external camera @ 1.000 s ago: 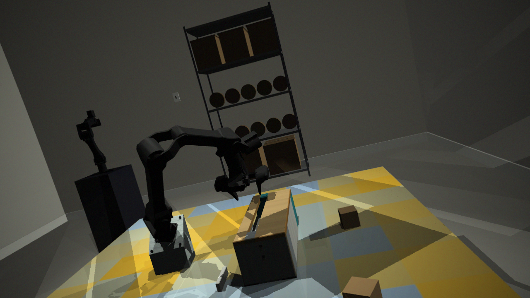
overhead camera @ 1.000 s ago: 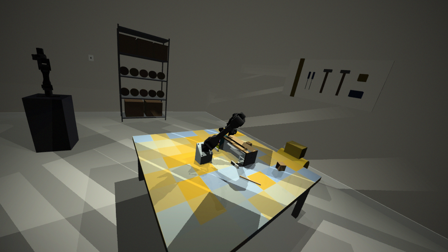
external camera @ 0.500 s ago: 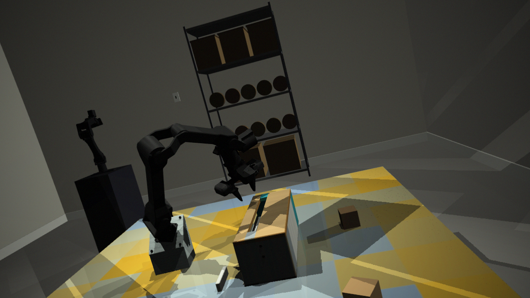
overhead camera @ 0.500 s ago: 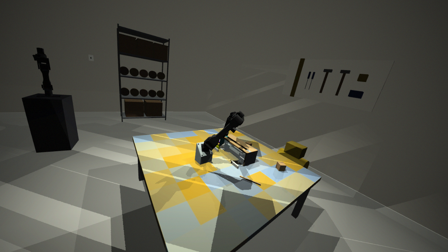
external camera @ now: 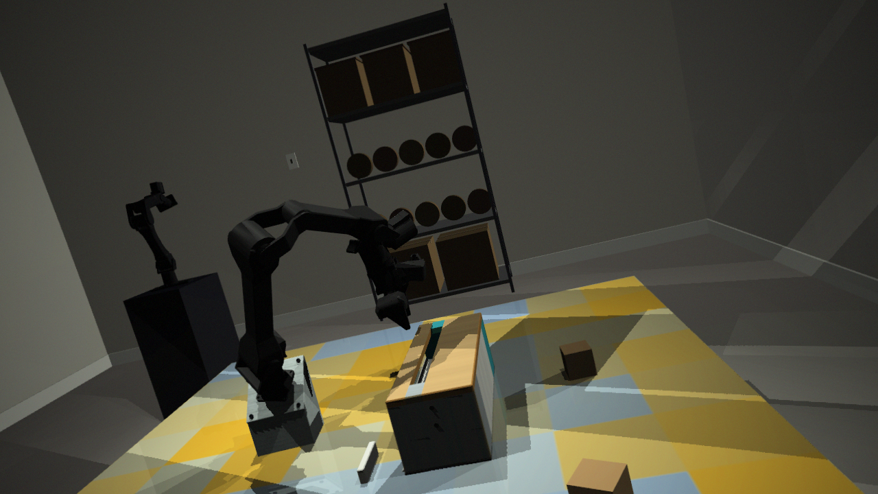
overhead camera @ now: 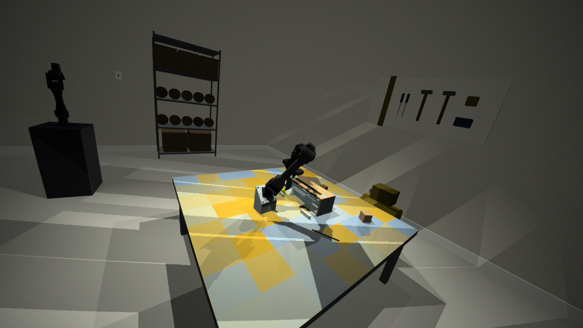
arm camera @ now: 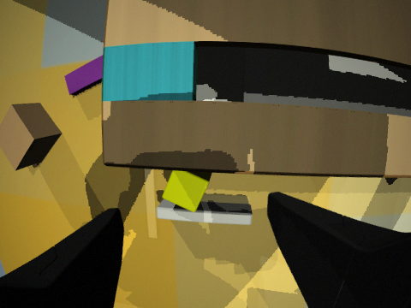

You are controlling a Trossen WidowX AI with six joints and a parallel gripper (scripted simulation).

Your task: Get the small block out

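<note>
My gripper tip is 4 cm past the yellow-green block, 2 cm to the right of it and 14 cm above it. From my gripper tip the other things lie so: thin stick 3 cm behind, 49 cm to the right, 15 cm below; box 6 cm ahead, 14 cm to the right, 9 cm below.
</note>
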